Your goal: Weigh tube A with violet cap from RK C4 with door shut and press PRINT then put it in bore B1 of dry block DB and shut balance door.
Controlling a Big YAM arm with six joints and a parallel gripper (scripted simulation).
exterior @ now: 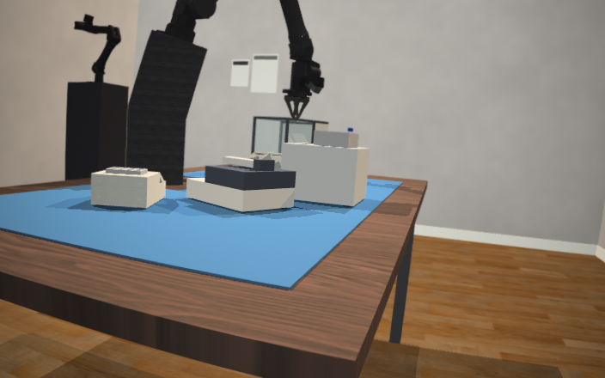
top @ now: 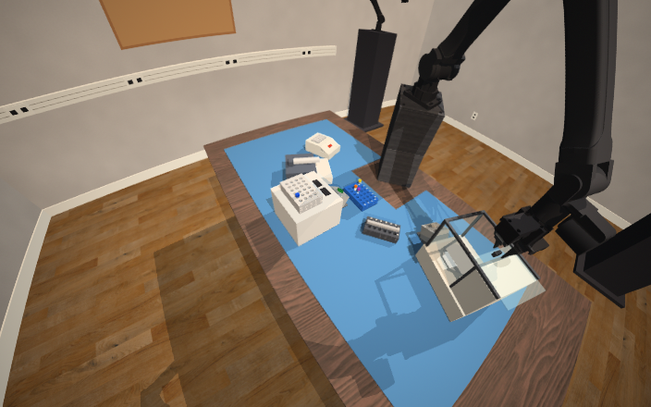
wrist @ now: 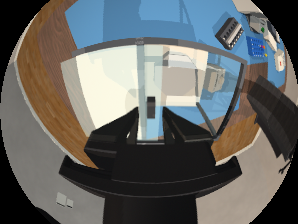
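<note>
Now: the balance door 30 mm to the left of my hand, 20 mm below it and 10 mm ahead of it. From my hand the other things lie so: blue rack RK: 490 mm to the right, 210 mm below, 10 mm behind; then round white print key: 190 mm to the right, 160 mm below, 80 mm behind; then dark magnet block: 320 mm to the right, 210 mm below, 50 mm ahead.
</note>
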